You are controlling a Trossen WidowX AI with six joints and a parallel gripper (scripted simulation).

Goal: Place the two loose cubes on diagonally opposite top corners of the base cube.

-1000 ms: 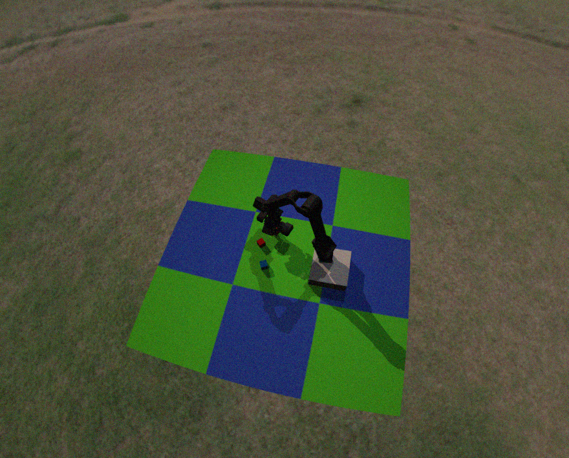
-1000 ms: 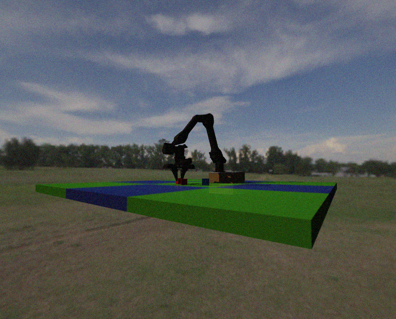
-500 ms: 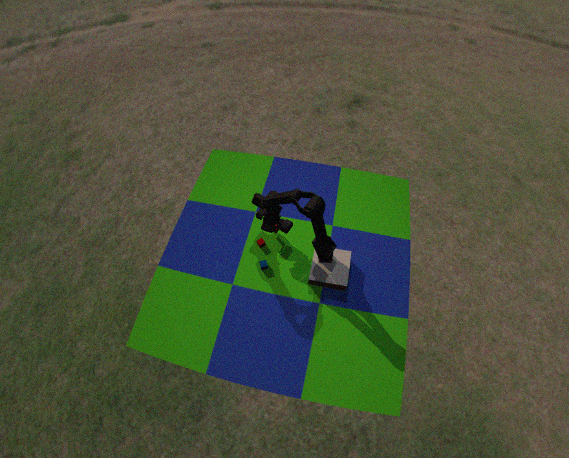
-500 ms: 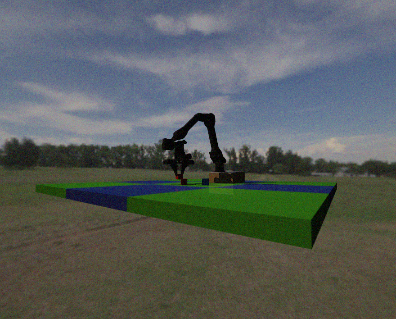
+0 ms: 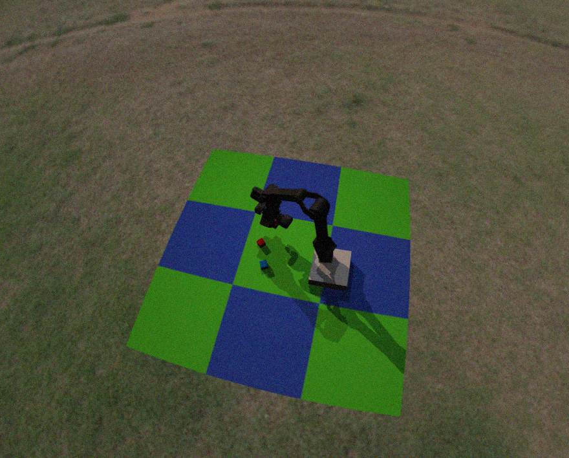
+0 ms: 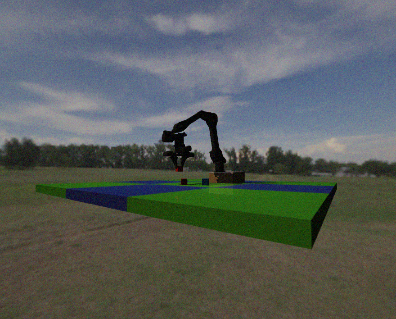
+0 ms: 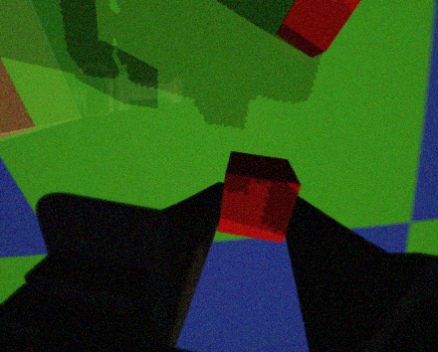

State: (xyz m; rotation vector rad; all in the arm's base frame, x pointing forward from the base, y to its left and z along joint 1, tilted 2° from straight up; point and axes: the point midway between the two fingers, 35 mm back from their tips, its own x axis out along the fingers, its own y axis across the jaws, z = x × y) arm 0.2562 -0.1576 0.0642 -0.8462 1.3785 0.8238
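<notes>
The blue cube is 200 mm to the left of my gripper tip, 70 mm below it and 40 mm ahead of it. Also, from my gripper tip: red cube right at my gripper tip.
</notes>
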